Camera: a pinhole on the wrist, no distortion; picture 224 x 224 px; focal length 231.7 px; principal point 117.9 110.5 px. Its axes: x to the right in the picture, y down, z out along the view. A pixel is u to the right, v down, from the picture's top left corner.
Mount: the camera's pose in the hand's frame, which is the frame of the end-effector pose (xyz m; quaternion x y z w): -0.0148 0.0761 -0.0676 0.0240 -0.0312 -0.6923 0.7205
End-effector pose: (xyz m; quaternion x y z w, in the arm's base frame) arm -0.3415 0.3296 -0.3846 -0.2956 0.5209 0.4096 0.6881
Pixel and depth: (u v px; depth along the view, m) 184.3 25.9 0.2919
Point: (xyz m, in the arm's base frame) -0.2480 0.4693 -0.1890
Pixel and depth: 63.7 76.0 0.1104
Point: -0.4161 0.4033 -0.3319
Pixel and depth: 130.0 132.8 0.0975
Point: -0.3916 0.3870 -0.3622
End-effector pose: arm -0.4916 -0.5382 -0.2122 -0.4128 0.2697 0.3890 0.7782
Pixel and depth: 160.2 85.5 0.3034
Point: -0.5249 -0.3582 -0.0510
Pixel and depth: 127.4 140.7 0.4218
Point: -0.5057 -0.2076 -0.0623
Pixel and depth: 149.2 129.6 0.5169
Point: -0.4629 -0.1525 0.0219
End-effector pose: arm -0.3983 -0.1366 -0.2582 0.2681 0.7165 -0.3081 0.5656
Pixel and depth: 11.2 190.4 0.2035
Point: -0.1882 -0.1232 -0.3407
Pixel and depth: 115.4 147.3 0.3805
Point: -0.1346 -0.3144 -0.3391
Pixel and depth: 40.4 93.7 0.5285
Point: 0.1041 -0.3080 -0.2721
